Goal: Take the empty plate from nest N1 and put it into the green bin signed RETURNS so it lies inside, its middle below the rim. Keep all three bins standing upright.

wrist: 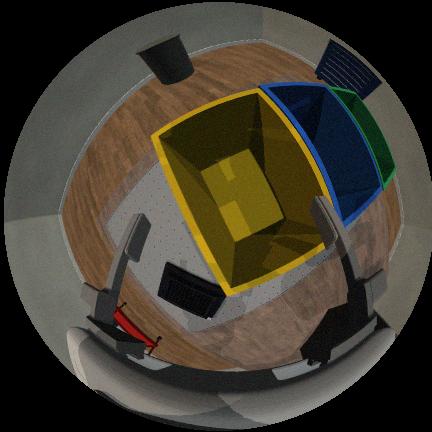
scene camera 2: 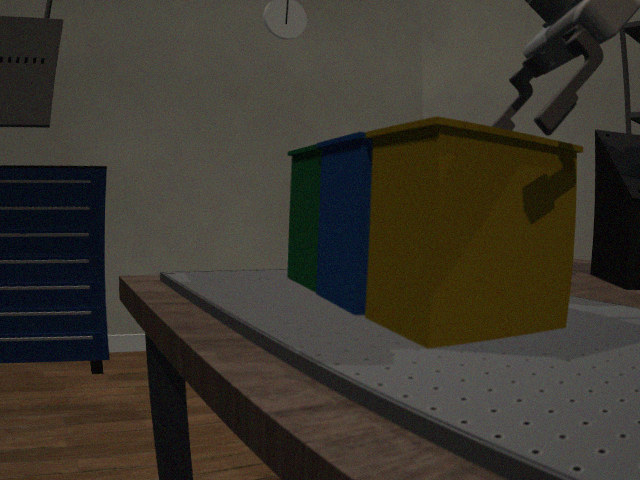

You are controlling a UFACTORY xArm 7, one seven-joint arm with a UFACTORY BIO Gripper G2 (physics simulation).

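Places are measured from the arm's base along level axes (x ahead, y left, z up), in millimetres.
Where they show: end effector, tool point: (wrist: 226,231) (scene camera 2: 523,123).
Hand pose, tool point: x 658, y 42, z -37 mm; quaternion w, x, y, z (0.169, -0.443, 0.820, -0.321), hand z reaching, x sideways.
Things, the pixels of their top centre, and the offset from my tool point. Level surfaces: height alone.
- green bin, middle of its top: (scene camera 2: 364,152) (wrist: 372,129) 299 mm right, 38 mm back, 16 mm down
- blue bin, middle of its top: (scene camera 2: 408,145) (wrist: 341,134) 171 mm right, 4 mm back, 16 mm down
- yellow bin, middle of its top: (wrist: 250,175) (scene camera 2: 478,137) 41 mm right, 21 mm ahead, 16 mm down
- grey perforated board, its level: 196 mm down
- wooden table, its level: 209 mm down
- black box-like object, middle of its top: (wrist: 186,298) 208 mm left, 90 mm back, 170 mm down
My gripper (scene camera 2: 524,125) (wrist: 231,230) is open and empty. In the wrist view its fingers stand wide apart, and the yellow bin shows between and beyond them. In the scene view one fingertip is partly hidden behind the yellow bin's rim and the other shows just above it. The green bin (scene camera 2: 305,217) (wrist: 376,137) stands upright at the far end of the row, beyond the blue bin (scene camera 2: 343,222) (wrist: 340,145). The yellow bin (scene camera 2: 465,237) (wrist: 252,195) is nearest the gripper. All three are upright. The plate, nest N1 and the RETURNS sign do not show.
The bins stand on a grey perforated board (scene camera 2: 310,330) (wrist: 145,200) on the wooden table (scene camera 2: 232,356). A black box-like object (wrist: 190,290) is close to a corner of the yellow bin. A blue drawer cabinet (scene camera 2: 51,258) (wrist: 347,70) and a dark waste basket (wrist: 170,62) stand farther off.
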